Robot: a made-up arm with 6 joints. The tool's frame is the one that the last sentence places.
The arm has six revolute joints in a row. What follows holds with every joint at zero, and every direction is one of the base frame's. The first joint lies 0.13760 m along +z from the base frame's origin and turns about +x. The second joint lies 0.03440 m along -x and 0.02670 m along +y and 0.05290 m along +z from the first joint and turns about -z. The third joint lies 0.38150 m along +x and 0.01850 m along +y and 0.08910 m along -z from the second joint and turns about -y. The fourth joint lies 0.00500 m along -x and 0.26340 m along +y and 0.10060 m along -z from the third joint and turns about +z. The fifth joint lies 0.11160 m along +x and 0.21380 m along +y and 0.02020 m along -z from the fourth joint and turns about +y. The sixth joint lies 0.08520 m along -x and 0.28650 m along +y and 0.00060 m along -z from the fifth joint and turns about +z. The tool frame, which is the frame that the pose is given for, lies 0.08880 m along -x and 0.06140 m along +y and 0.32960 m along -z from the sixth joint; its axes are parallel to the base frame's.
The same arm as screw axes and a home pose.
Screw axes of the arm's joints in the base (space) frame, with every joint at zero. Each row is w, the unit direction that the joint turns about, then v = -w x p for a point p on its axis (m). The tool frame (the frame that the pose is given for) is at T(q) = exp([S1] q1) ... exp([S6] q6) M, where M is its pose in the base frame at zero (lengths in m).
S1: w 1 0 0 v 0 0.1376 0
S2: w 0 0 -1 v -0.0267 -0.0344 0
S3: w 0 -1 0 v 0.1014 0 -0.3471
S4: w 0 0 1 v 0.3086 -0.3421 0
S5: w 0 1 0 v 0.0194 0 0.4537
S6: w 0 0 1 v 0.8089 -0.3685 0
M: xyz 0.2797 0.8703 -0.3496 (m) quaternion w x y z 1 0 0 0

